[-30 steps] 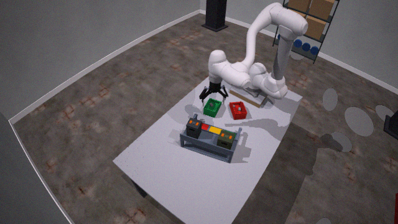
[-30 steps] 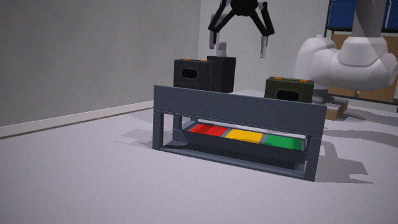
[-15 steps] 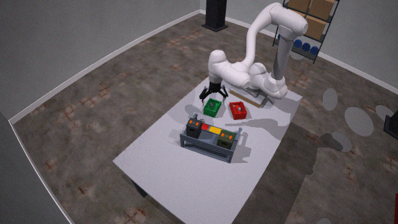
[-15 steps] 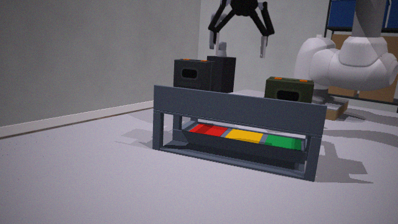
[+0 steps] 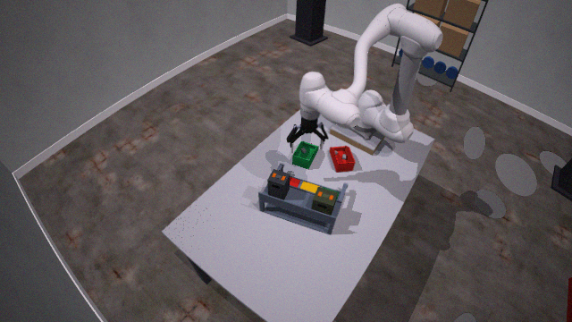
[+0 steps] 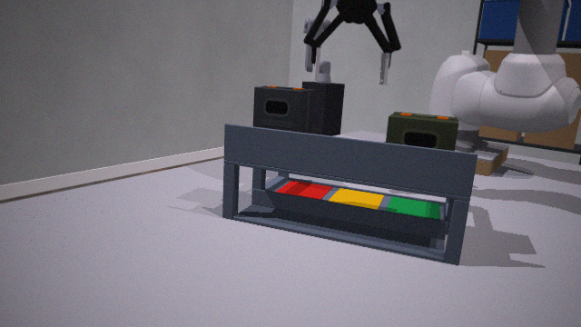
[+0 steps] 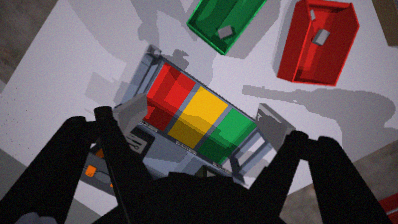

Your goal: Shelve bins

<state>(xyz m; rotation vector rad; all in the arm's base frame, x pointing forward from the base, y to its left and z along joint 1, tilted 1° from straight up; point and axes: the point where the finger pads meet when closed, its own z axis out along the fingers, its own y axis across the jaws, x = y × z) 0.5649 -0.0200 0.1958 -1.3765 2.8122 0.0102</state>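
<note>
Right now my hand is 26 cm past the red bin, 7 cm to the right of it and 20 cm above it. From my hand the other things lie so: olive box (13 cm ahead, 23 cm to the left, 9 cm below); green bin (13 cm behind, 10 cm to the right, 20 cm below); dark grey box (21 cm ahead, 2 cm to the left, 8 cm below).
</note>
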